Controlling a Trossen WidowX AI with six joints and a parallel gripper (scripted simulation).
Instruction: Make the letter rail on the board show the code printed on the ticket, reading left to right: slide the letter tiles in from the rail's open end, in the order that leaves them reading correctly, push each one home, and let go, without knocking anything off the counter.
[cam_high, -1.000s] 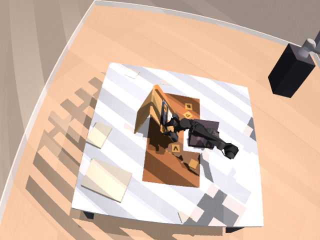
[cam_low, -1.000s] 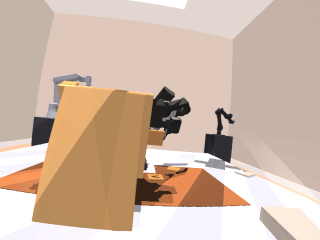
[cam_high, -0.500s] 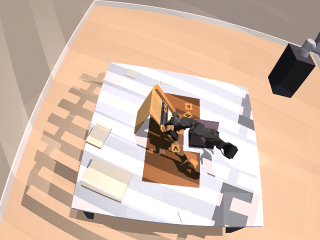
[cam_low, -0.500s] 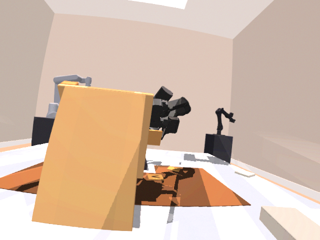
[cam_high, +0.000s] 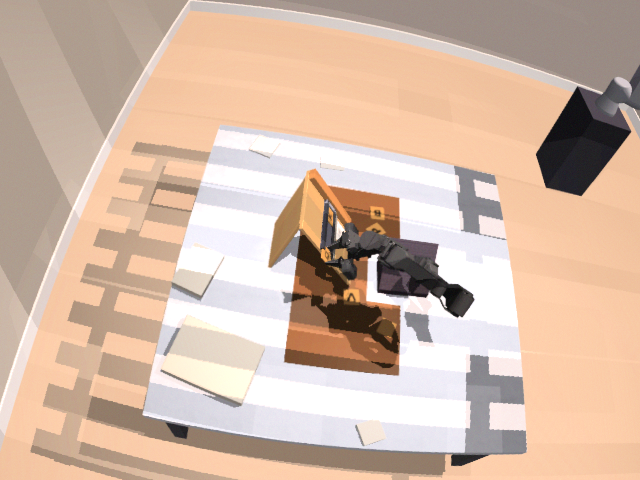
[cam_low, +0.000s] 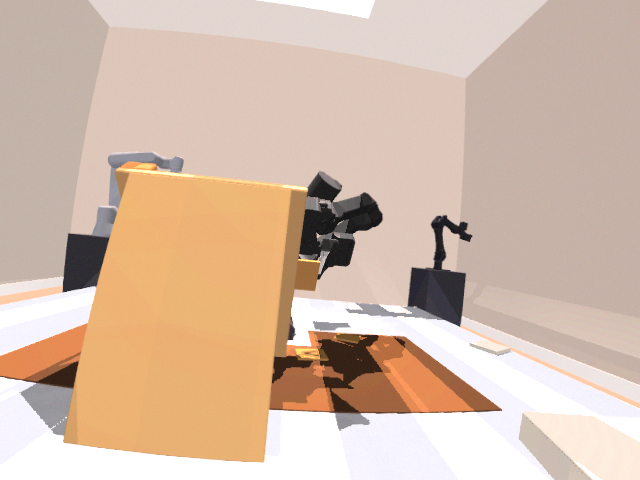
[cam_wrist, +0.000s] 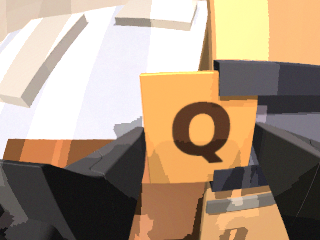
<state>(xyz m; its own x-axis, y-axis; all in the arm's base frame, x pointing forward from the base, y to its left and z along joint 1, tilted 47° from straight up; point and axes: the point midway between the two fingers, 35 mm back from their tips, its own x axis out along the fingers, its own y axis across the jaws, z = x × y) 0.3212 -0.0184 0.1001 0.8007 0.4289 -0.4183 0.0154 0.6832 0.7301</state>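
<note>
My gripper tip is 16 cm to the left of the k tile. Round my gripper tip: v tile 17 cm below, 12 cm behind, 5 cm to the left; then q tile right at my gripper tip; then white ticket 15 cm to the right, 8 cm below, 5 cm behind.
</note>
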